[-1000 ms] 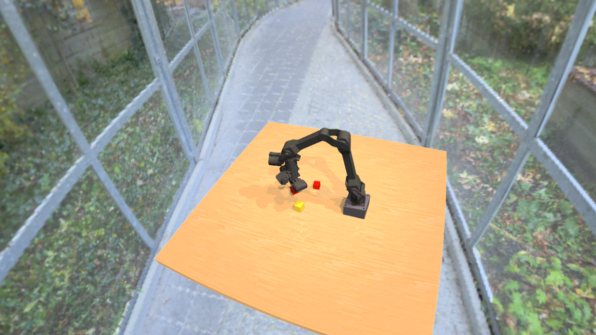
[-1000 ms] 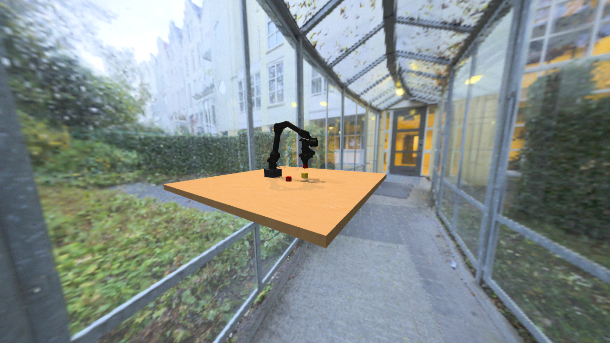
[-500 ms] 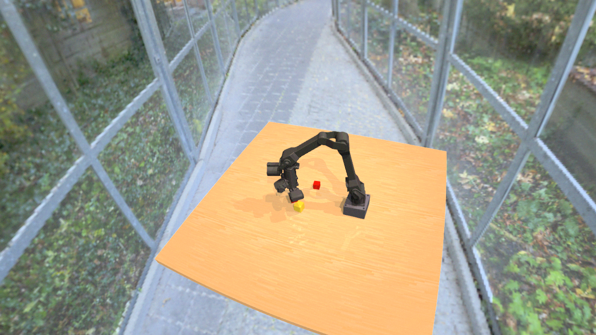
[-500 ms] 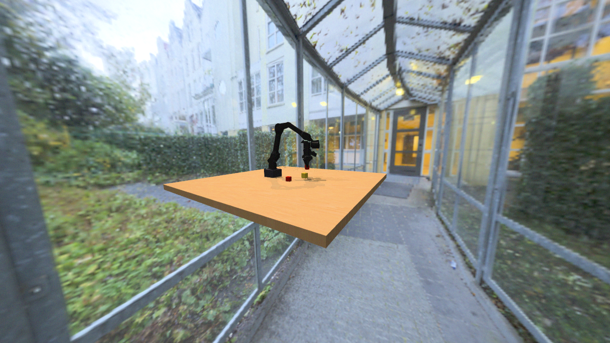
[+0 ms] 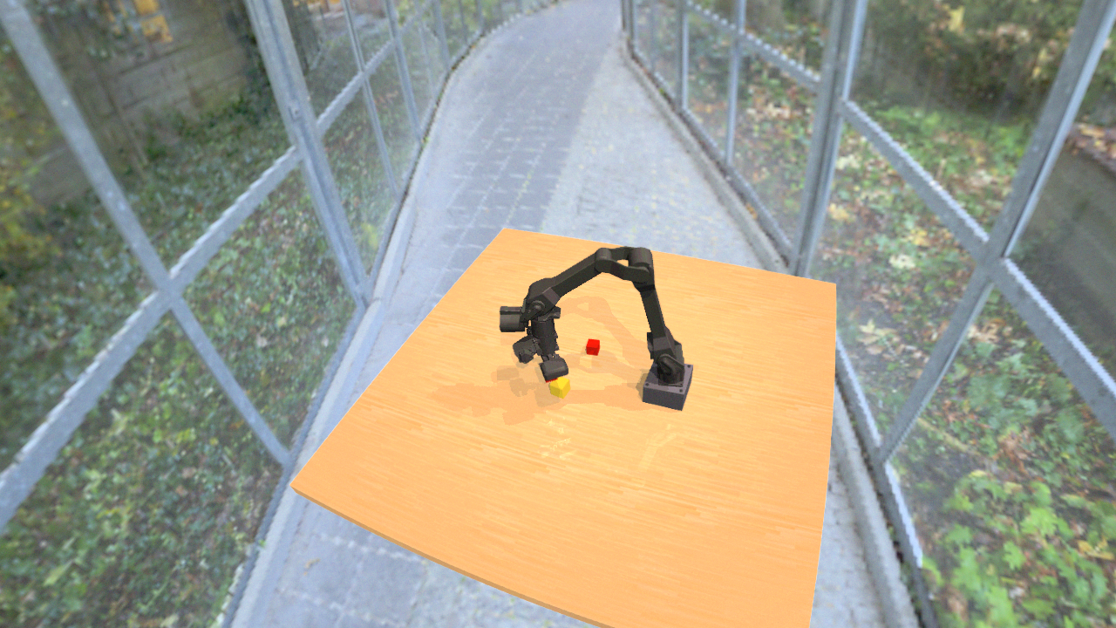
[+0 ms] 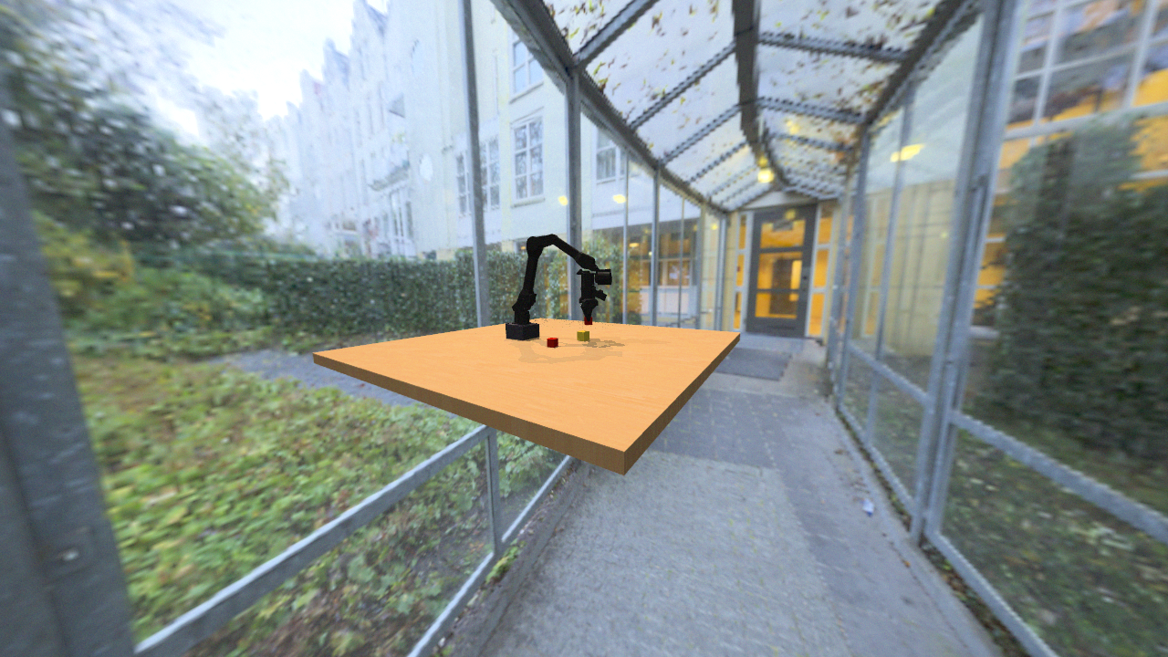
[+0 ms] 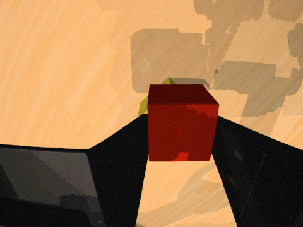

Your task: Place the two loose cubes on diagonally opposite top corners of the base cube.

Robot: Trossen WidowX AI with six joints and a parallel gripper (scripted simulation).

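Right now the yellow cube is 2 cm behind my gripper tip, 1 cm to the right of it and 7 cm below it.
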